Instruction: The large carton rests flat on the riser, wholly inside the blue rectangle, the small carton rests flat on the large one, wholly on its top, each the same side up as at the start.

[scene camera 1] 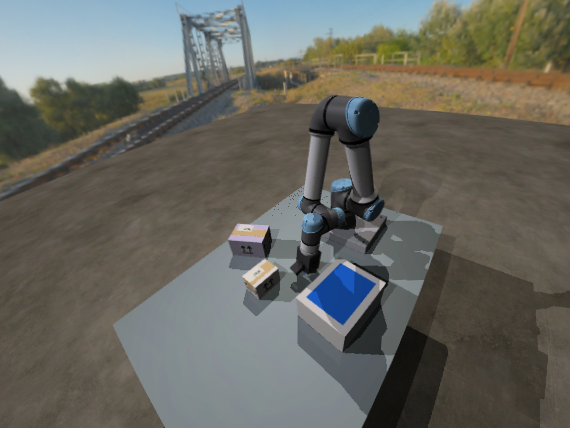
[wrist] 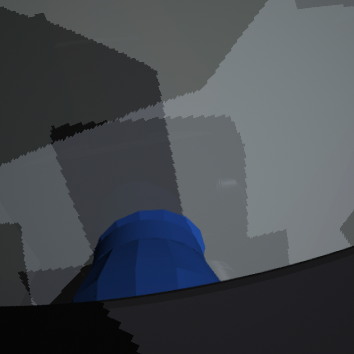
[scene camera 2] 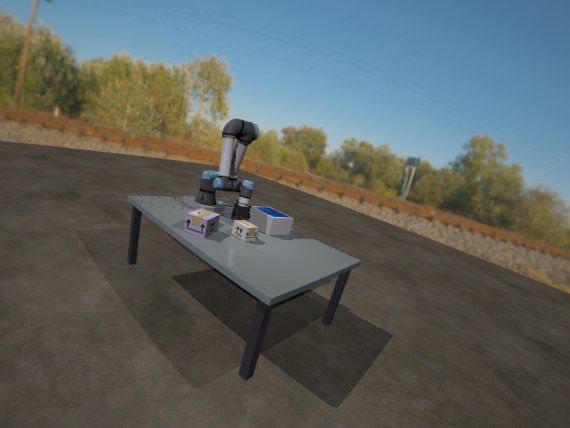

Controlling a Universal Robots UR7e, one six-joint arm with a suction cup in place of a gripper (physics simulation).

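Note:
The large carton (scene camera 1: 250, 245) (scene camera 2: 201, 223), lilac with a tan tape band, stands on the table (scene camera 1: 210, 345) (scene camera 2: 285, 270) (wrist: 300, 125), arrows upward. The small carton (scene camera 1: 261, 279) (scene camera 2: 245, 230), white with tan tape, stands on the table between it and the riser. The riser (scene camera 1: 320, 322) (scene camera 2: 279, 226) is a light grey block; the blue rectangle (scene camera 1: 342, 292) (scene camera 2: 270, 212) on its top is bare. My gripper (scene camera 1: 308, 273) (scene camera 2: 240, 219) (wrist: 152, 217) is low at the table top between small carton and riser, apart from both cartons. Its blue cup looks squashed, with no carton on it; the contact is hidden.
The arm's base plate (scene camera 1: 357, 242) lies on the table behind the gripper. The riser stands close beside the gripper, with its top higher than the cup. The large carton is at the table's left side in the first scene view.

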